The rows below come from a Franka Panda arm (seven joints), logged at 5 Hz.
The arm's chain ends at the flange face. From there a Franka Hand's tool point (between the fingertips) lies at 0.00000 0.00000 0.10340 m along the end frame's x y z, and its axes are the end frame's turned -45 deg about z.
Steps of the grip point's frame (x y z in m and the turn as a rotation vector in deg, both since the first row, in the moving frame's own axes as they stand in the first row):
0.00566 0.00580 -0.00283 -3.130 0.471 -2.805
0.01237 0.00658 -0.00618 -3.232 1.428 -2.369
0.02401 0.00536 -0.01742 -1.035 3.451 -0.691
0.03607 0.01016 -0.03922 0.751 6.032 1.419
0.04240 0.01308 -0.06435 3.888 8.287 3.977
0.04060 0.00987 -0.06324 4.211 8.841 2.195
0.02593 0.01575 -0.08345 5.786 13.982 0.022
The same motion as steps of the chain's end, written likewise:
0.00343 -0.00318 -0.00267 -1.880 2.546 -2.805
0.00741 -0.00627 -0.00598 -1.276 3.295 -2.369
0.01507 -0.01007 -0.01722 1.708 3.172 -0.691
0.02586 -0.00977 -0.03864 4.796 3.734 1.419
0.03311 -0.00547 -0.06303 8.609 3.111 3.977
0.02949 -0.00527 -0.06173 9.229 3.274 2.195
0.01913 0.01773 -0.07986 13.978 5.795 0.022

